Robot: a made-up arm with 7 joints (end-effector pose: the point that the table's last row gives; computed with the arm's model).
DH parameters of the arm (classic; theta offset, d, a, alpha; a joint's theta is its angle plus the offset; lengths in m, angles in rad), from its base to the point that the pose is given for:
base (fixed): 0 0.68 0.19 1.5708
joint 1: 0 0.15 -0.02 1.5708
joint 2: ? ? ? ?
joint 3: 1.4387 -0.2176 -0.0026 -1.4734
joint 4: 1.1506 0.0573 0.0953 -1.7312
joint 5: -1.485 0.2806 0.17 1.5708
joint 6: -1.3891 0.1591 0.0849 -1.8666
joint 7: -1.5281 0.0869 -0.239 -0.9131
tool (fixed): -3.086 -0.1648 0 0
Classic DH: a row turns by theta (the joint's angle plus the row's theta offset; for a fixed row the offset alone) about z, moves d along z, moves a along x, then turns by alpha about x.
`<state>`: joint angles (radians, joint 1 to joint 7).
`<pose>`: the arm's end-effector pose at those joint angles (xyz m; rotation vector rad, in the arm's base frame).
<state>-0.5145 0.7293 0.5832 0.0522 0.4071 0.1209 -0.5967</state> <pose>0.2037 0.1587 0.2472 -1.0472 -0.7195 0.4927</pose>
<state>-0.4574 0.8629 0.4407 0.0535 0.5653 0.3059 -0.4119</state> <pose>0.2755 0.1205 0.2077 -1.3714 -0.3971 0.2348</pose>
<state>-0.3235 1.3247 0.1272 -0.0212 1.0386 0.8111 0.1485</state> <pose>0.3740 -0.0775 0.1780 -1.7070 0.9422 -0.7327</pose>
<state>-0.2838 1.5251 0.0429 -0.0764 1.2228 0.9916 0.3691</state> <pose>0.3727 -0.1202 0.1931 -1.4880 1.5331 -1.1316</pose>
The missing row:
joint 2: -0.0515 0.0657 0.0651 -2.0002
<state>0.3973 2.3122 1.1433 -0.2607 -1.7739 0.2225 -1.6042</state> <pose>0.1854 -0.2834 0.5548 -0.4571 -1.5647 1.4523</pose>
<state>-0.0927 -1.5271 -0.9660 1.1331 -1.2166 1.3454 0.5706</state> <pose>0.0932 -0.2679 0.4570 -0.3623 0.8797 -2.2303</pose>
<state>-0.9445 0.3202 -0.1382 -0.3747 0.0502 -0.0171 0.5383</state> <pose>-0.2287 0.2913 0.4073 -0.1393 0.9024 1.1082</pose>
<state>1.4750 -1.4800 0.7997 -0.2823 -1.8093 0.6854 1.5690</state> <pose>0.4265 0.2901 0.1804 0.3241 1.1592 -0.1565</pose>
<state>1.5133 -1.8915 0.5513 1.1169 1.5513 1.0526 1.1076</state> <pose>0.6251 -0.0604 0.7270 -0.7795 -2.5367 -1.2009</pose>
